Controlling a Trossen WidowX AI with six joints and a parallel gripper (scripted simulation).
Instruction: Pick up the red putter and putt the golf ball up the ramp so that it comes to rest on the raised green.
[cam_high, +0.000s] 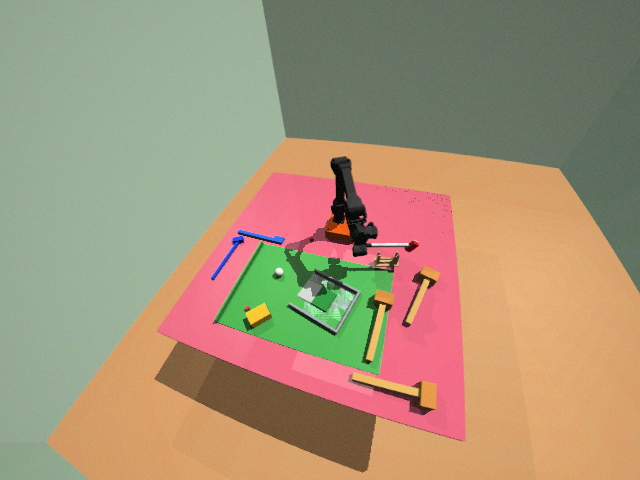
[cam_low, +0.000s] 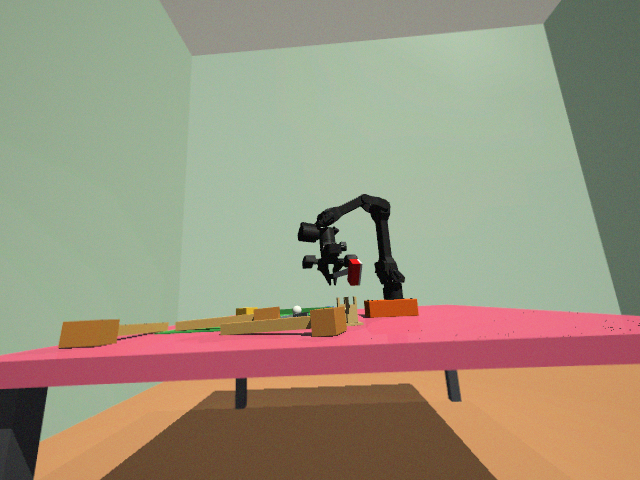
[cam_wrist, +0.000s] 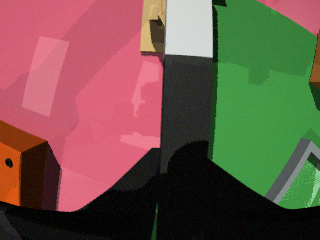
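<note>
Right now the red putter is 110 mm to the left of my gripper tip, 30 mm behind it and 20 mm above it. The rest, counted from my gripper tip: wooden stand: 130 mm to the left, 80 mm below, 30 mm behind; then yellow block: 390 mm to the right, 390 mm ahead, 90 mm below; then white golf ball: 380 mm to the right, 160 mm ahead, 90 mm below.
</note>
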